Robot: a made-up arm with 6 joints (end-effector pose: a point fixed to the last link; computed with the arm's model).
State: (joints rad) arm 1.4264 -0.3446 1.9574 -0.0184 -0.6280 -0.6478
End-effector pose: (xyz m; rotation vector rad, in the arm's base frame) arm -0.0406 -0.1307 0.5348 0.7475 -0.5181 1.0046
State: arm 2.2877 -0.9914 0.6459 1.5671 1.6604 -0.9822
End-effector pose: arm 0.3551 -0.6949 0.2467 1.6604 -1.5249 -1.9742
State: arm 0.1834 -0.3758 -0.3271 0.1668 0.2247 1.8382
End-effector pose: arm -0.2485 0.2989 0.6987 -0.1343 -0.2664 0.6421
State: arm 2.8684 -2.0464 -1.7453 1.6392 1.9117 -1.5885
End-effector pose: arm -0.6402 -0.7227 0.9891 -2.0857 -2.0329 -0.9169
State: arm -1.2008 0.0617 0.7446 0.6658 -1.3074 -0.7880
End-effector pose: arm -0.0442 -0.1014 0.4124 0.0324 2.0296 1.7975
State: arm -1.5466 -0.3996 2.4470 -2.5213 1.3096 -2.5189
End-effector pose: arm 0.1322 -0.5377 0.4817 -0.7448 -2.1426 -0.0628
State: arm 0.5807 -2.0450 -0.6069 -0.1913 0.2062 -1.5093
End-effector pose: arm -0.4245 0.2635 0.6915 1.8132 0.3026 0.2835
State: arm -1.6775 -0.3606 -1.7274 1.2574 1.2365 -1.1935
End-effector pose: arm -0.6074 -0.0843 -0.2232 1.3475 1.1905 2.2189
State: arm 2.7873 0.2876 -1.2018 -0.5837 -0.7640 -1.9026
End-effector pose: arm -0.1939 -0.6721 0.8451 -2.5820 -1.7039 0.0417
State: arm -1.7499 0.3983 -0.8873 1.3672 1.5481 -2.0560
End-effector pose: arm 0.3038 -0.2495 -0.4137 -0.0024 0.0366 2.4392
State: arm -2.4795 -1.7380 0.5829 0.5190 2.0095 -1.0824
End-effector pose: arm -0.2556 0.2270 0.1941 0.4531 -1.5937 2.6136
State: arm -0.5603 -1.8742 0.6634 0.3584 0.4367 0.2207
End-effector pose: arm -0.2466 0.2132 0.6421 -0.4631 -2.0537 1.6204
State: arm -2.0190 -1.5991 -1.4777 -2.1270 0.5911 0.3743
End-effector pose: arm -0.2535 -0.5892 0.0827 -2.1441 1.3159 -1.2965
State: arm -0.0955 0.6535 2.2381 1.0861 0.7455 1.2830
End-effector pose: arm -0.0105 -0.2036 0.8727 0.1647 -0.0263 -1.9989
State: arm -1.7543 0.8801 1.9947 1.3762 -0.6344 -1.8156
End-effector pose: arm -0.0071 -0.0698 0.4098 -1.2266 0.5609 1.4595
